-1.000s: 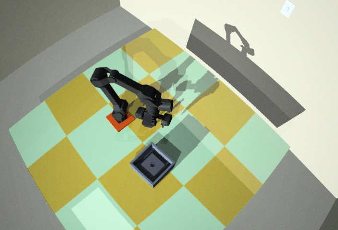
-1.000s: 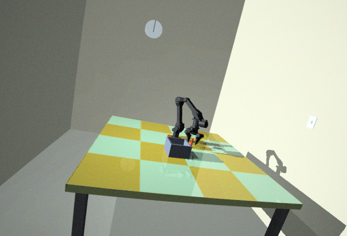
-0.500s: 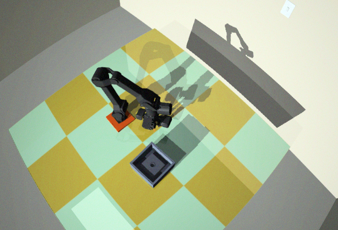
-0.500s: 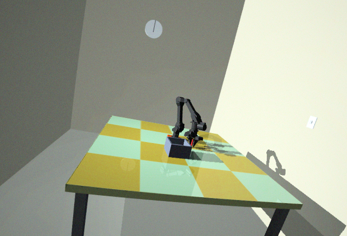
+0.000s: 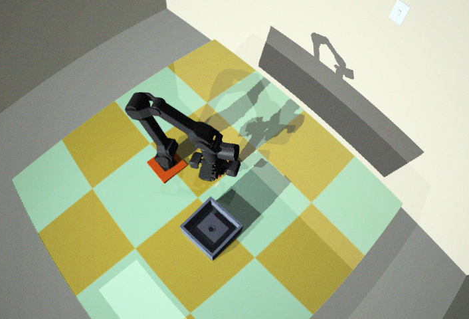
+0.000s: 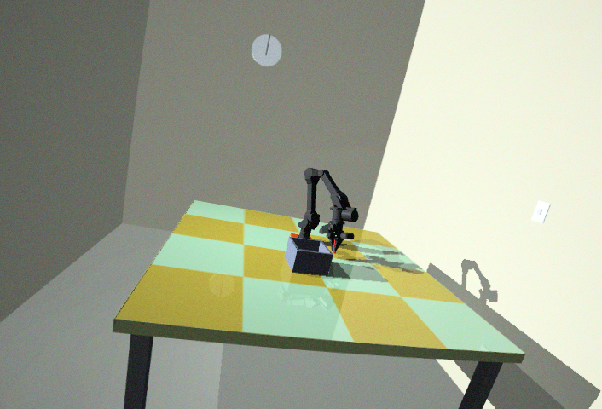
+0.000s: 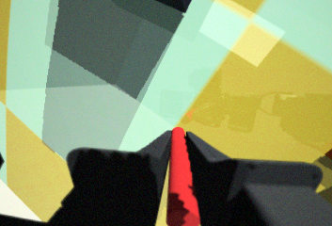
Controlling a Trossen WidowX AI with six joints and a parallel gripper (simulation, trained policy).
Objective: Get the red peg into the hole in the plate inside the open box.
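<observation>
Now: gripper tip 160 mm to the left of the plate, 150 mm short of it and 10 mm below it. The rest, counted from my gripper tip: box 160 mm to the right, 150 mm ahead, 10 mm below; then red peg 30 mm above, 10 mm behind.
</observation>
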